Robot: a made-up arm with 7 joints.
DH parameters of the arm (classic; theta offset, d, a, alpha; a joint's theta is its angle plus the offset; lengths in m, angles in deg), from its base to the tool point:
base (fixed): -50.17 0 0.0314 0
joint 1: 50.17 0.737 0.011 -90
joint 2: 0 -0.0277 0.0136 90
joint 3: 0 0.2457 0.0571 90
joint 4: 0 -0.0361 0.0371 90
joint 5: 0 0.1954 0.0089 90
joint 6: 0 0.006 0.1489 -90
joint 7: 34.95 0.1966 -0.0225 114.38
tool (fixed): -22.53 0.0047 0 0
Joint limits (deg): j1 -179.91..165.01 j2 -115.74..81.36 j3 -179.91..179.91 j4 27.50..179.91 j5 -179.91..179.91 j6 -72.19..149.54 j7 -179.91..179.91
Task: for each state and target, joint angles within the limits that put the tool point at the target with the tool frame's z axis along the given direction. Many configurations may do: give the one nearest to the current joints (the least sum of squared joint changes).
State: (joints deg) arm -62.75 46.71 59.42 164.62 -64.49 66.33 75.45
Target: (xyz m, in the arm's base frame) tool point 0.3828 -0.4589 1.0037 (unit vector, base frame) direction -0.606 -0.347 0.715
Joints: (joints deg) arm -45.20 45.08 51.35 178.95 -71.73 98.84 125.80
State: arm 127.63 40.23 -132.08 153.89 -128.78 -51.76 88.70
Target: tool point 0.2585 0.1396 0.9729 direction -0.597 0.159 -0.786
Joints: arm 136.18 17.95 -146.61 139.89 -151.38 -72.19 71.58
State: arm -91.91 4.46 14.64 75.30 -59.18 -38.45 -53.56
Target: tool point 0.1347 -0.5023 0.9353 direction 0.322 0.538 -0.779
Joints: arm -97.79 33.11 2.51 74.44 -42.01 -67.50 -61.22
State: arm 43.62 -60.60 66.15 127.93 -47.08 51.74 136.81
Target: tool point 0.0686 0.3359 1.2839 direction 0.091 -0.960 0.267
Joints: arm 21.83 -11.47 49.74 119.65 -57.61 44.72 171.33
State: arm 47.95 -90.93 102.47 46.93 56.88 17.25 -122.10
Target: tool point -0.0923 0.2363 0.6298 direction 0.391 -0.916 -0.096
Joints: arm 51.43 -93.93 118.85 27.50 57.21 25.67 -131.57
